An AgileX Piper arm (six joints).
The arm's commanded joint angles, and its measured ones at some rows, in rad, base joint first. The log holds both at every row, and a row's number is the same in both.
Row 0, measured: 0.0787, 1.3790, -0.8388, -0.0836, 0.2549, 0.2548
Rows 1 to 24, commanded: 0.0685, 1.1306, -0.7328, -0.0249, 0.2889, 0.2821; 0.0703, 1.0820, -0.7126, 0.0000, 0.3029, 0.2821; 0.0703, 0.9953, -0.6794, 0.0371, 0.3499, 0.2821; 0.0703, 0.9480, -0.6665, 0.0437, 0.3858, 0.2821; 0.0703, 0.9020, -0.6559, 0.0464, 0.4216, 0.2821; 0.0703, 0.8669, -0.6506, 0.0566, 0.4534, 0.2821; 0.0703, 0.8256, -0.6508, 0.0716, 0.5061, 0.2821; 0.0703, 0.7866, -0.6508, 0.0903, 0.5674, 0.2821; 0.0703, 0.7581, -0.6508, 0.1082, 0.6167, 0.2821; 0.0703, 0.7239, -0.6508, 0.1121, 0.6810, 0.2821; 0.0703, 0.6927, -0.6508, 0.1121, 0.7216, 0.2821; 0.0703, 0.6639, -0.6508, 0.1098, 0.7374, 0.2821; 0.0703, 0.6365, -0.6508, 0.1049, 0.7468, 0.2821; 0.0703, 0.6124, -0.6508, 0.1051, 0.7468, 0.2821; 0.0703, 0.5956, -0.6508, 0.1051, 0.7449, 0.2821; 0.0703, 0.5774, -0.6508, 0.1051, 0.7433, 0.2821; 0.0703, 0.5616, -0.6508, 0.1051, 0.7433, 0.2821; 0.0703, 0.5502, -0.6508, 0.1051, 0.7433, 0.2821; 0.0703, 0.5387, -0.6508, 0.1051, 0.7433, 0.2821; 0.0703, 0.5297, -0.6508, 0.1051, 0.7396, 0.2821; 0.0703, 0.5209, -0.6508, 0.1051, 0.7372, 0.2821; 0.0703, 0.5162, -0.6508, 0.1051, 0.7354, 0.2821; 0.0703, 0.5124, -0.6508, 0.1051, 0.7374, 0.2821; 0.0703, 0.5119, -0.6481, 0.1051, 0.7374, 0.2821
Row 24, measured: 0.0787, 0.5277, -0.6552, 0.1072, 0.7404, 0.2815
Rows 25 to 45, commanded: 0.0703, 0.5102, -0.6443, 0.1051, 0.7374, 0.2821; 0.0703, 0.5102, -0.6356, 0.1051, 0.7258, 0.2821; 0.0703, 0.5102, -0.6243, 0.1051, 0.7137, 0.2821; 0.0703, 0.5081, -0.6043, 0.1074, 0.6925, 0.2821; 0.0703, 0.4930, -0.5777, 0.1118, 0.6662, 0.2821; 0.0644, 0.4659, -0.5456, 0.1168, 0.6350, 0.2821; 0.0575, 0.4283, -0.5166, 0.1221, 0.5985, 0.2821; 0.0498, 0.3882, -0.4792, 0.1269, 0.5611, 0.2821; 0.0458, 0.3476, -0.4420, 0.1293, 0.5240, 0.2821; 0.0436, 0.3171, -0.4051, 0.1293, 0.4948, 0.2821; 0.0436, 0.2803, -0.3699, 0.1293, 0.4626, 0.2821; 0.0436, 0.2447, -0.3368, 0.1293, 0.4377, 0.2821; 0.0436, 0.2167, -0.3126, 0.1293, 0.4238, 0.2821; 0.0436, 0.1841, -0.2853, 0.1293, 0.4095, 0.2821; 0.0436, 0.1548, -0.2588, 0.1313, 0.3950, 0.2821; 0.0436, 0.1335, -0.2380, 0.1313, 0.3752, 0.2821; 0.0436, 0.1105, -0.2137, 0.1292, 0.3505, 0.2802; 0.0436, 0.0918, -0.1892, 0.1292, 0.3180, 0.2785; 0.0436, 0.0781, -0.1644, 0.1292, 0.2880, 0.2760; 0.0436, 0.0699, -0.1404, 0.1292, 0.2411, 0.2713; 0.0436, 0.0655, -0.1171, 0.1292, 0.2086, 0.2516
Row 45, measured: 0.0483, 0.0977, -0.1888, 0.1318, 0.3427, 0.2815
